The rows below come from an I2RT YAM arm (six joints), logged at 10 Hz.
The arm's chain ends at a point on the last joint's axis. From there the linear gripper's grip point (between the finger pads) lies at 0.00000 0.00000 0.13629 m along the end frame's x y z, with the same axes.
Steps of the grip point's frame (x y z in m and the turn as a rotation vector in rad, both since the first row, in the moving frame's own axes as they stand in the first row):
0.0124, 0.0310, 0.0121, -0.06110, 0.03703, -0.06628
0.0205, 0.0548, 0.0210, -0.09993, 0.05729, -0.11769
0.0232, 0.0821, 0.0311, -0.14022, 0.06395, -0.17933
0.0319, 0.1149, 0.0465, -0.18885, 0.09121, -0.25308
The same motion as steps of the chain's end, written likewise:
0.0071, 0.0229, 0.0124, -0.06110, 0.03703, -0.06628
0.0119, 0.0417, 0.0219, -0.09993, 0.05729, -0.11769
0.0129, 0.0639, 0.0327, -0.14022, 0.06395, -0.17933
0.0165, 0.0912, 0.0495, -0.18885, 0.09121, -0.25308

